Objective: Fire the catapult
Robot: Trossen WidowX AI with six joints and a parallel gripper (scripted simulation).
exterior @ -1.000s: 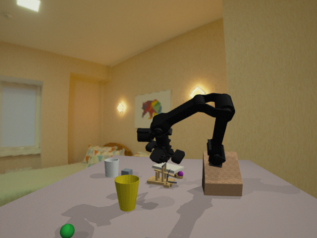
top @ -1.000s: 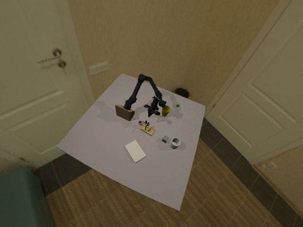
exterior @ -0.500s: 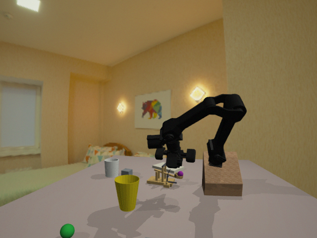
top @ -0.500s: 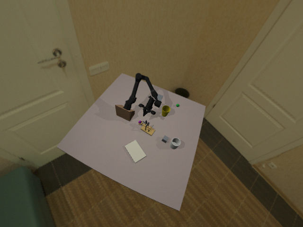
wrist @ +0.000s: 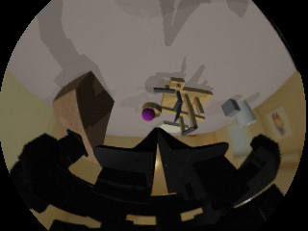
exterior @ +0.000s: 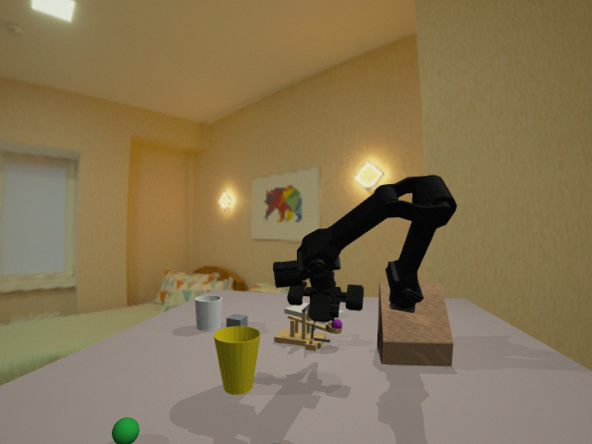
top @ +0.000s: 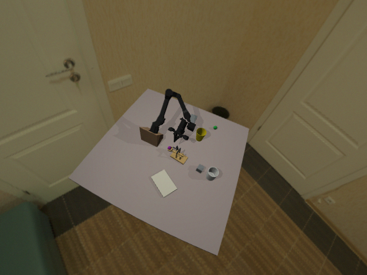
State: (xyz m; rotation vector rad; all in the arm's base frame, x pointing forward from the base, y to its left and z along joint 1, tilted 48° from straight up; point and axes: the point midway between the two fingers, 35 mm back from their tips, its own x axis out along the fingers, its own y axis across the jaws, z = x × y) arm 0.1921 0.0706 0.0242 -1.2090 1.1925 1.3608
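Now: the purple ball 5 cm to the right of my gripper tip, 5 cm below it and 1 cm behind it. Round my gripper tip: yellow cup: 25 cm to the left, 14 cm ahead, 8 cm below; then wooden catapult: 6 cm below, 5 cm ahead, 3 cm to the right; then small grey cube: 31 cm ahead, 9 cm below, 4 cm to the right.
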